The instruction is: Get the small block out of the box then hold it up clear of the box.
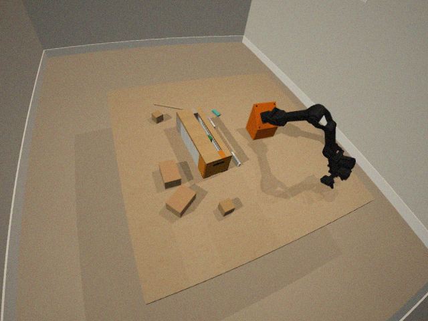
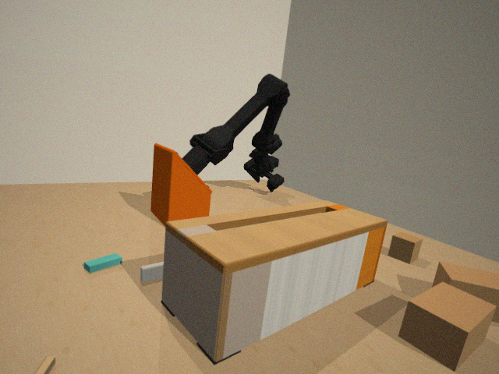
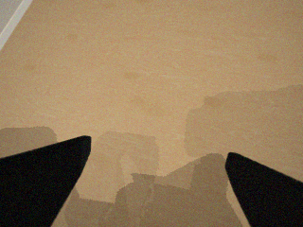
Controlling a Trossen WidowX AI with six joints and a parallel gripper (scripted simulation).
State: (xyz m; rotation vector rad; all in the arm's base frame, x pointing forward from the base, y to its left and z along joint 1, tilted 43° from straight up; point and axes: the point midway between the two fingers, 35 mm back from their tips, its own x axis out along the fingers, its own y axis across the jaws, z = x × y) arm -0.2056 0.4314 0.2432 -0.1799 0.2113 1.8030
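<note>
The long wooden box is 590 mm ahead of my gripper tip, 510 mm to the right of it and 50 mm above it. Also, from my gripper tip: small green block 600 mm ahead, 490 mm to the right, 70 mm above; then thin stick 900 mm to the right, 690 mm ahead, 10 mm below.
</note>
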